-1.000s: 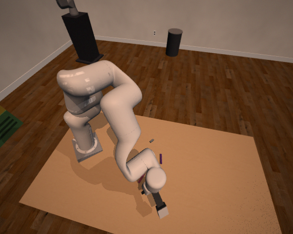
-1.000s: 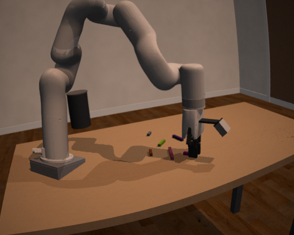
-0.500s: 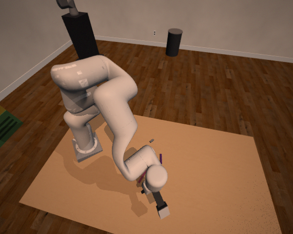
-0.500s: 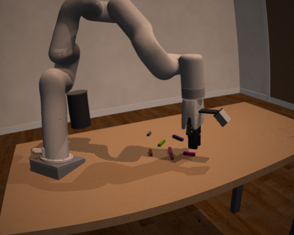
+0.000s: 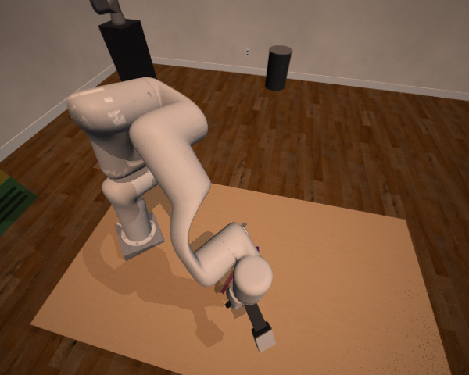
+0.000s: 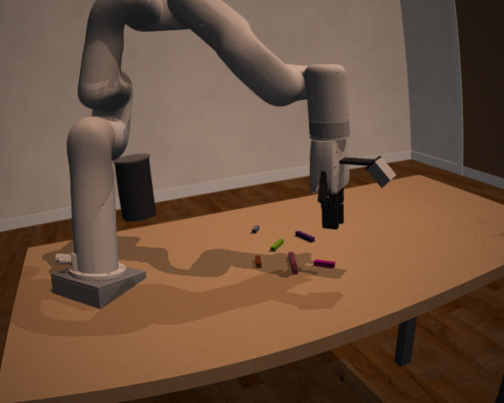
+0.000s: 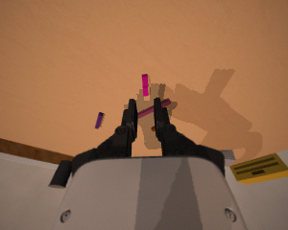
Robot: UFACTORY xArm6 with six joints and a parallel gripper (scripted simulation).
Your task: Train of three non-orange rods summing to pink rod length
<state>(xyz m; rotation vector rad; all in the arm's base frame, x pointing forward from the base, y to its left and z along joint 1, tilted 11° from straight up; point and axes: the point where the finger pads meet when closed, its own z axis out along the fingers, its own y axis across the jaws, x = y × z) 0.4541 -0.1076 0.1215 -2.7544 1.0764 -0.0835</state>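
The lime rod is 7 cm behind my hand, 15 cm to the left of it and 10 cm below it. The rest, counted from my hand: purple rod: 17 cm to the left, 10 cm below; orange rod: 13 cm behind, 8 cm to the left, 10 cm below; pink rod: 7 cm behind, 5 cm to the left, 10 cm below.
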